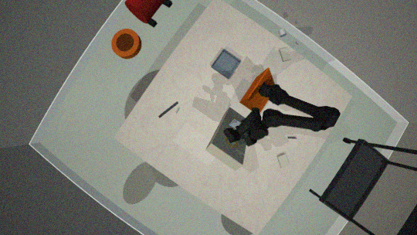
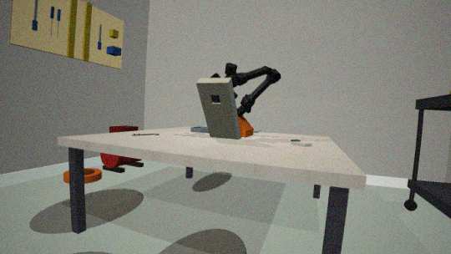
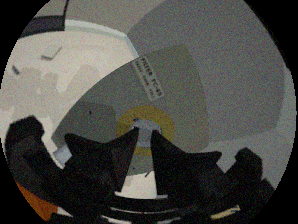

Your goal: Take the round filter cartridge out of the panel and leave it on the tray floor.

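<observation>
Right now the grey service panel is 80 mm below my gripper tip and 40 mm behind it. From my gripper tip the other things lie so: round filter cartridge (10 mm below, 10 mm ahead); blue-grey tray (420 mm behind, 280 mm to the right, 240 mm below).
</observation>
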